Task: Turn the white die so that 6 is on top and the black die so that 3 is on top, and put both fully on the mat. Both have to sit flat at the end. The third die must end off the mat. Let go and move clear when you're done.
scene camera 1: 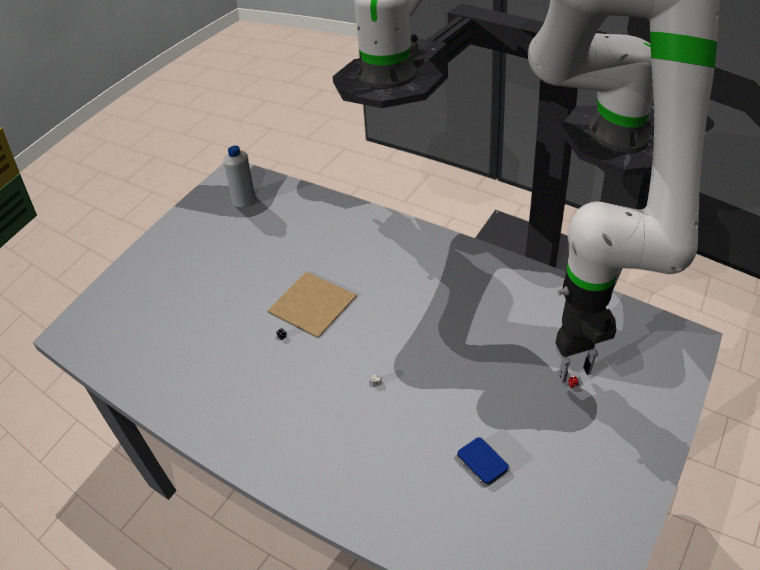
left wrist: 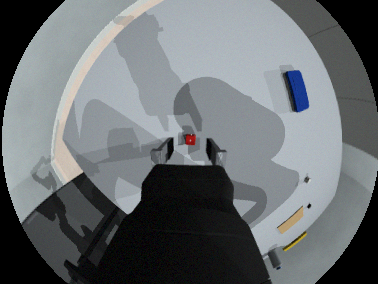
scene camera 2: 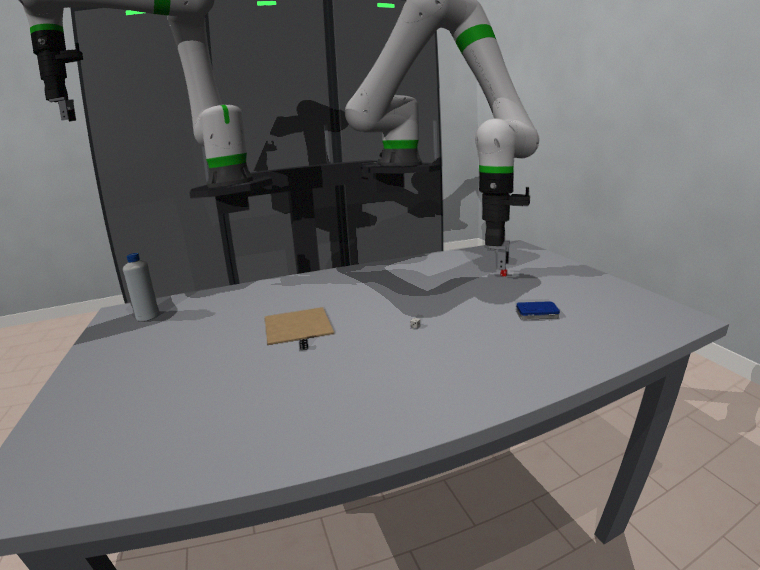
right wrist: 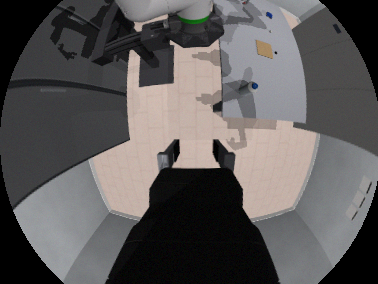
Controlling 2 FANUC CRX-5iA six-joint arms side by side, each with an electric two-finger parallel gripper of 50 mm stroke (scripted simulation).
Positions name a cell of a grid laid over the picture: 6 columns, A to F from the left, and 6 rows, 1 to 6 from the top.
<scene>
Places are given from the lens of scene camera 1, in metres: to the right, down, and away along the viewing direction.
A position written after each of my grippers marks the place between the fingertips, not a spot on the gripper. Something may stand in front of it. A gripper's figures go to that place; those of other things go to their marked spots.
my left gripper (scene camera 1: E4): 0.38, 0.18, 1.31
tan mat (scene camera 1: C4): -0.14, 0.04, 1.52
blue-topped box (scene camera 1: D5): 0.18, 0.31, 1.21
grey bottle (scene camera 1: B2): -0.36, -0.30, 1.68
The marked spots on the tan mat and the blue-topped box are 0.52 m apart.
</scene>
